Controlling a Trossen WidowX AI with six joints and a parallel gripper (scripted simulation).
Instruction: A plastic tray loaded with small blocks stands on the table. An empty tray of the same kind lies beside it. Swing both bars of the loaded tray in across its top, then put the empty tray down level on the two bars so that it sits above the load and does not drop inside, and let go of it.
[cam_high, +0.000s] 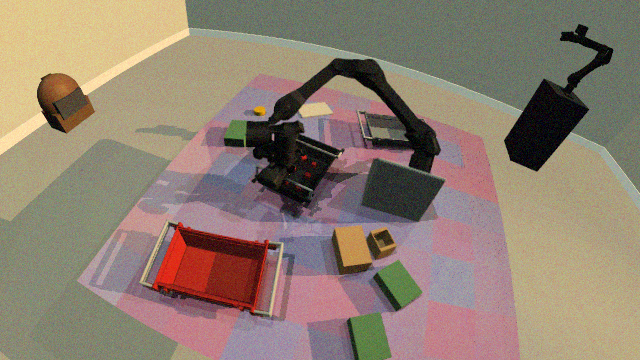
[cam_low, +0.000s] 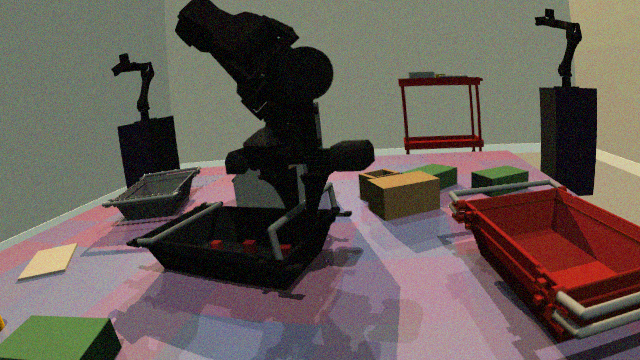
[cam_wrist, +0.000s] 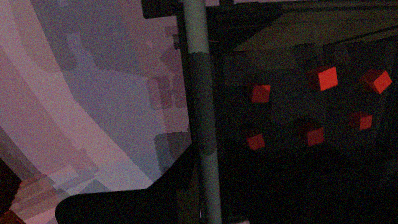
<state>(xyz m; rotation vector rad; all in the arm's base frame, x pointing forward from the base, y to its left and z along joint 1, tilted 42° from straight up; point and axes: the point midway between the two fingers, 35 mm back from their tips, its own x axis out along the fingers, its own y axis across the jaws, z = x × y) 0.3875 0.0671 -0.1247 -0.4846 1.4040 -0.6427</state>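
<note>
Now: gripper tip 500 mm to the left of the grey tray, 300 mm past it and 30 mm above it. Round my gripper tip: cream tile: 520 mm to the right, 80 mm ahead, 70 mm below.
</note>
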